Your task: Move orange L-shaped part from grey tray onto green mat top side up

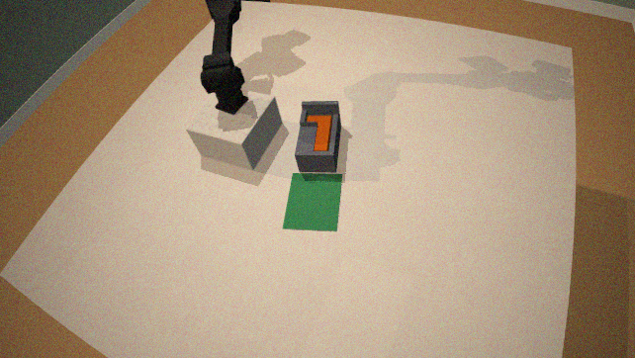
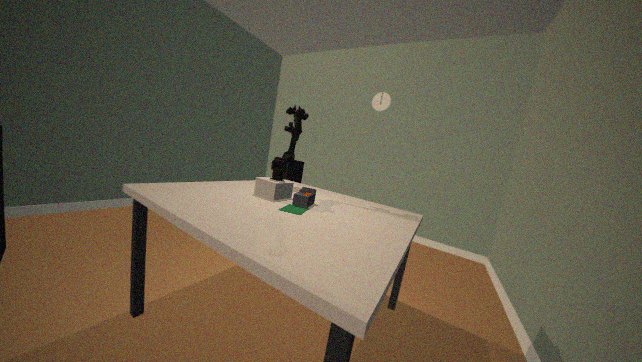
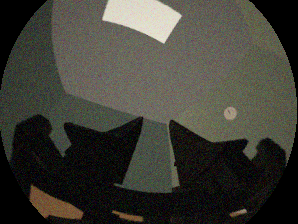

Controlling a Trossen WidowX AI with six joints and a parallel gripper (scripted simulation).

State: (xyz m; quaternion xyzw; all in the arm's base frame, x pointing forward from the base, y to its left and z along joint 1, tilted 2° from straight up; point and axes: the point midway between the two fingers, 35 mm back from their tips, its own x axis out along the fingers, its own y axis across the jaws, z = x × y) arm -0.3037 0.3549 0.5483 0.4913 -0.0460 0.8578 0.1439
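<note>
Now: gripper tip 53 cm short of the orange L-shaped part, 33 cm to the left of it and 63 cm above it. Round my gripper tip: green mat (60 cm ahead, 48 cm to the right, 69 cm below).
</note>
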